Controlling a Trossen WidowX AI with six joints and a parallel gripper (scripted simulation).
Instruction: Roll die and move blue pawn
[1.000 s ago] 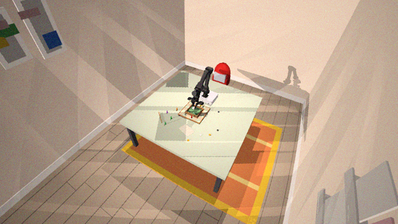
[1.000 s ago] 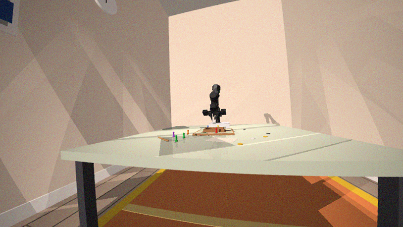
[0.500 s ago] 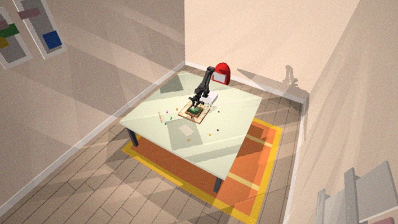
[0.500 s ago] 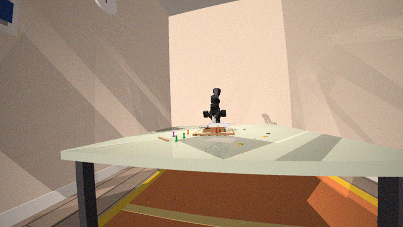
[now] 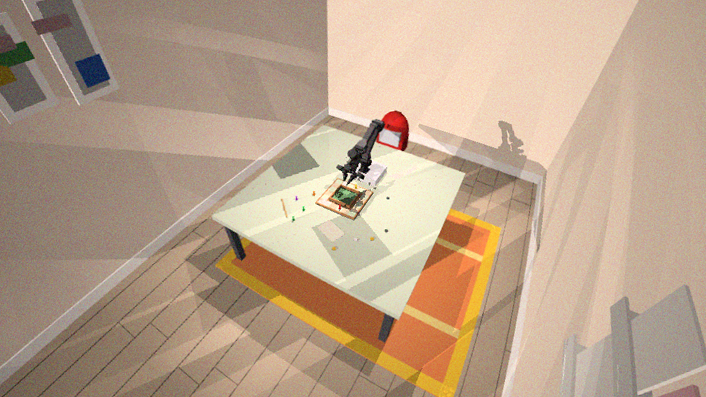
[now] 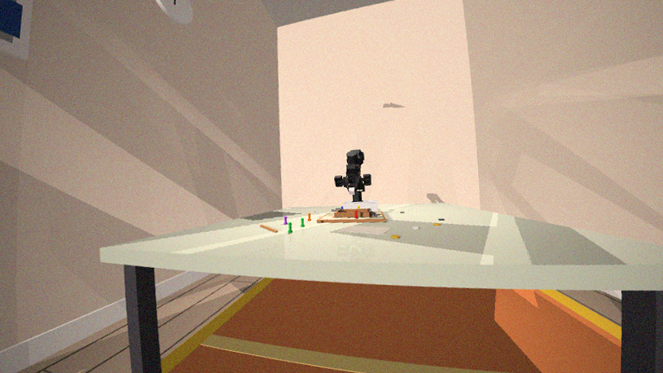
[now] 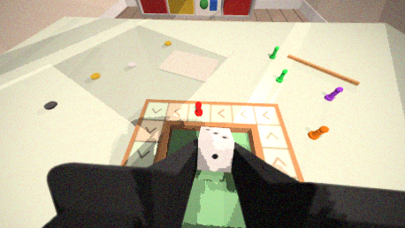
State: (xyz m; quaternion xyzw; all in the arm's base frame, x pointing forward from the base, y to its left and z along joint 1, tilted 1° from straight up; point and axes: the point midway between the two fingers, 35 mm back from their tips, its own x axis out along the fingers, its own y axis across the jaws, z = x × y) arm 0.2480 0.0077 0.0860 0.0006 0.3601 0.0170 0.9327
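Right now my gripper tip is right at the white die. Round my gripper tip: red pawn (11 cm ahead, 10 cm below, 3 cm to the left); yellow pawn (12 cm behind, 10 cm below, 2 cm to the left); green tray (12 cm below).
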